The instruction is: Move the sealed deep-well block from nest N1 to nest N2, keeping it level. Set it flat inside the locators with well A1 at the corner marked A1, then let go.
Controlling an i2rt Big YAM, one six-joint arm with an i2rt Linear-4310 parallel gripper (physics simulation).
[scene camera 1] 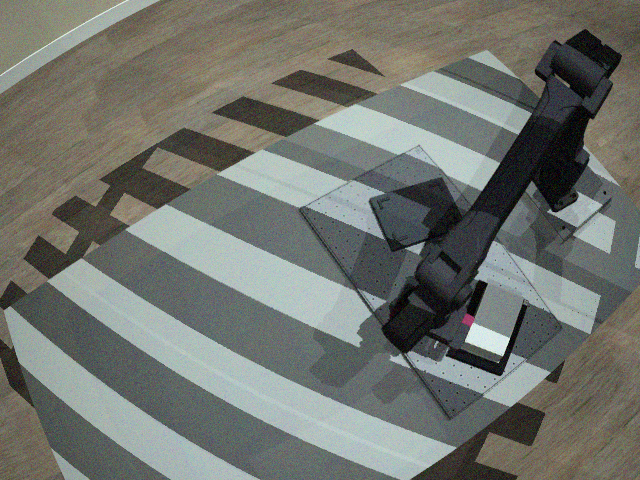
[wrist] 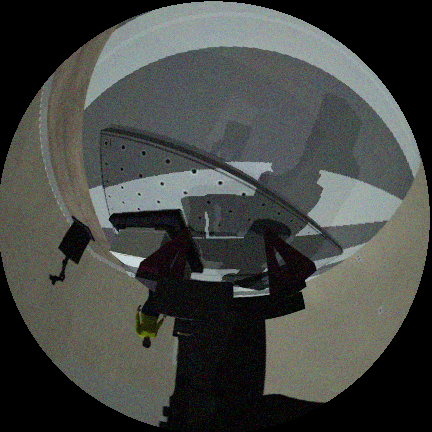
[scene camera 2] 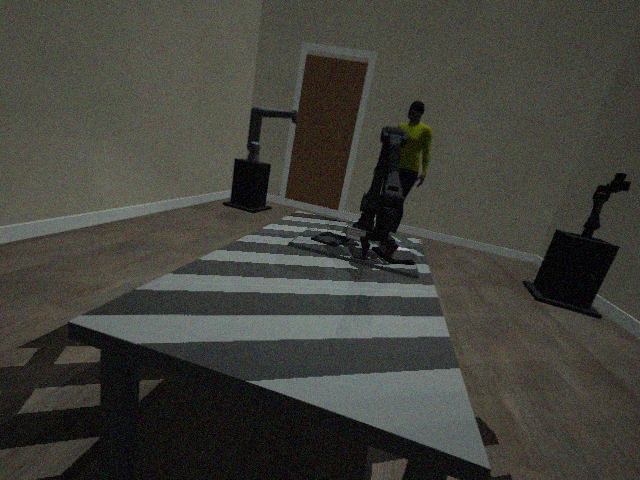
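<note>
The sealed deep-well block, with a pale flat top, sits in a black nest on the perforated board. A magenta patch shows at the block's left edge. The other nest, a dark plate with corner locators, is empty where visible; the arm hides part. My gripper is open and empty, low over the board beside the block's nest. The finger nearer the block partly covers it in the wrist view. Marking A1 is unreadable.
Hard stripes of light and shadow cross the table. My arm reaches over the board between the nests. Beyond the table are a person in yellow and two pedestals bearing other arms.
</note>
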